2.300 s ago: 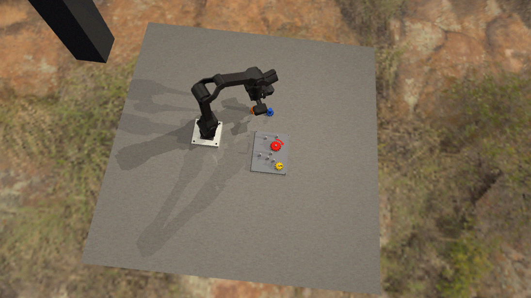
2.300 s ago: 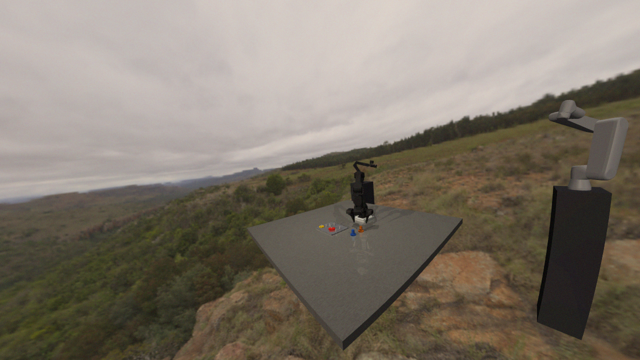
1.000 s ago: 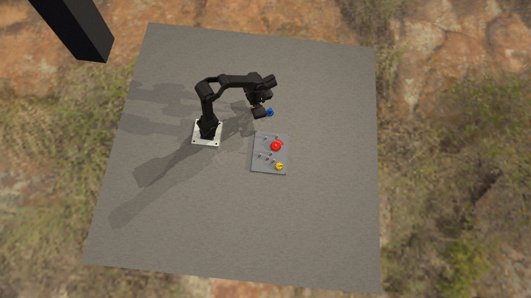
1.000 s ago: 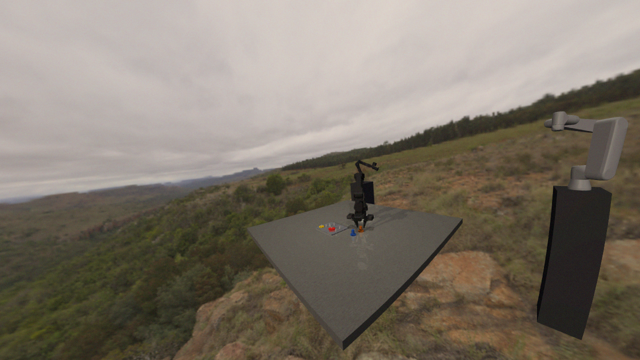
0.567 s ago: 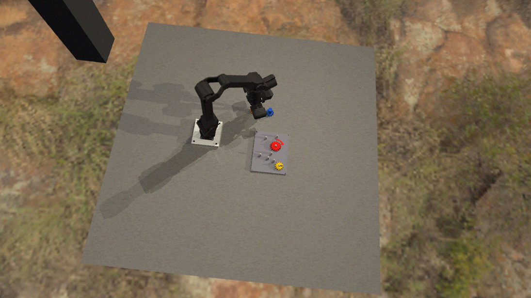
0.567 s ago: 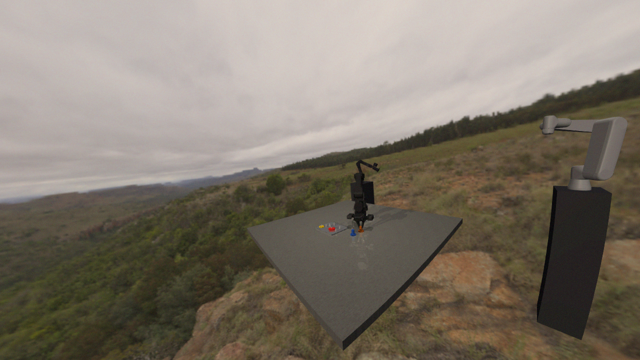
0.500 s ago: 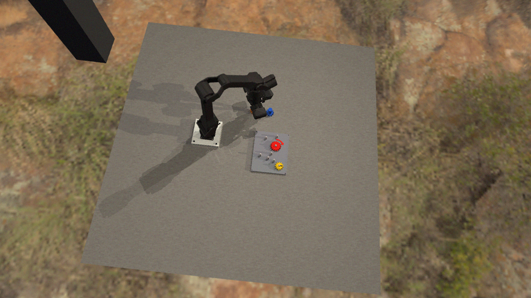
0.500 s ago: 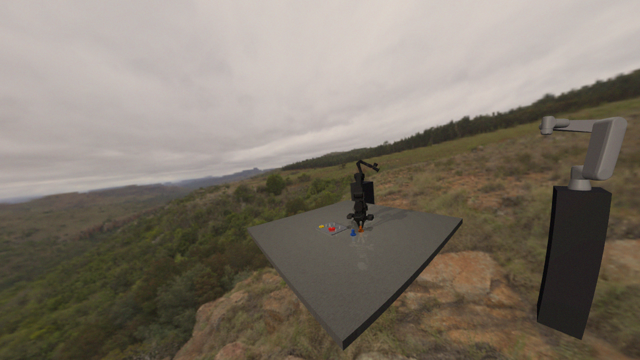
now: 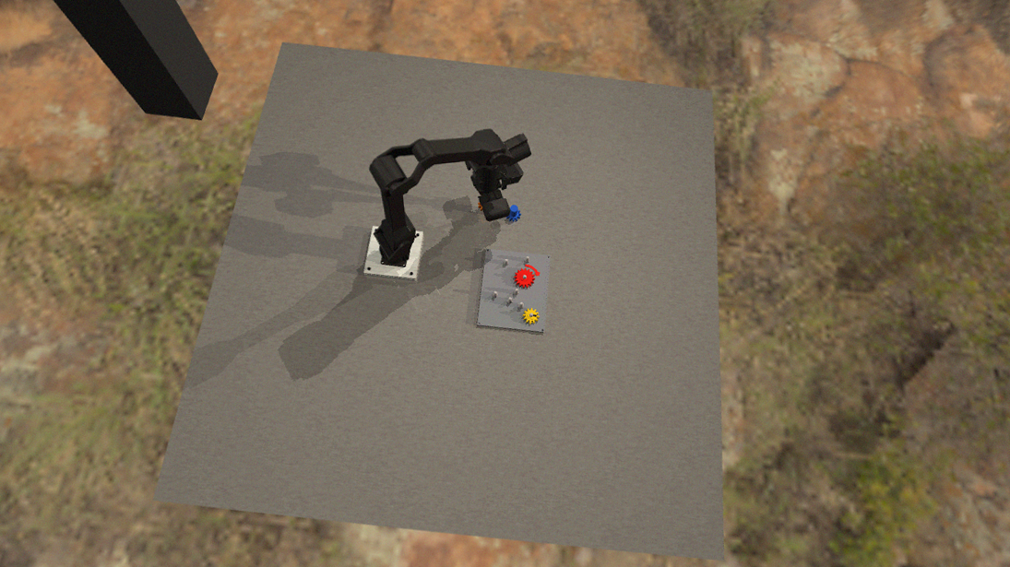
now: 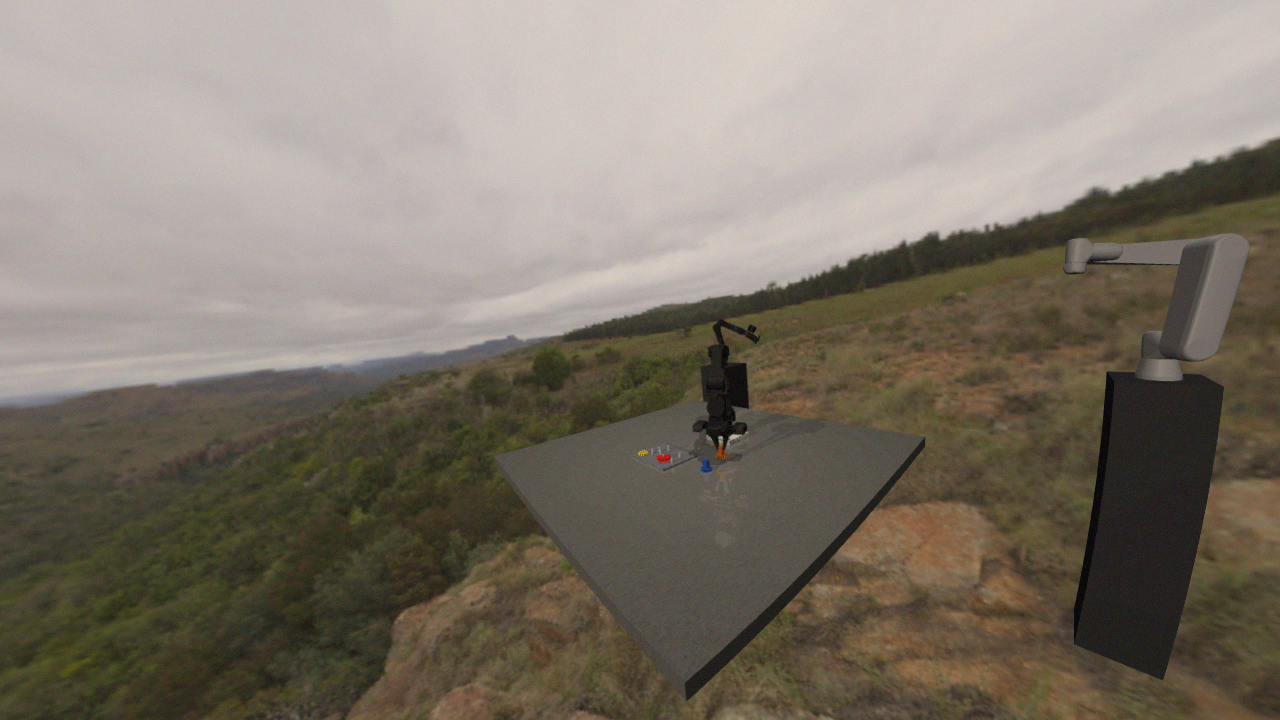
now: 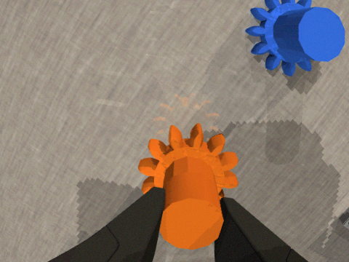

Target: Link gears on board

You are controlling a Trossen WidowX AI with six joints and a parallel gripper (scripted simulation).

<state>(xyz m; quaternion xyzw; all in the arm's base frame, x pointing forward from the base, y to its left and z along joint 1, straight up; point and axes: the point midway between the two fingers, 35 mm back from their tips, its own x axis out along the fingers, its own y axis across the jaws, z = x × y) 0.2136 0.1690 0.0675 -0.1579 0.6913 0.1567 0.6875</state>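
The grey board is 22 cm to the right of my gripper tip, 10 cm ahead of it and 5 cm below it. From my gripper tip the other things lie so: blue gear: 8 cm ahead, 4 cm below; then red arrow: 16 cm to the right, 14 cm ahead, 5 cm below; then orange gear: 1 cm below.
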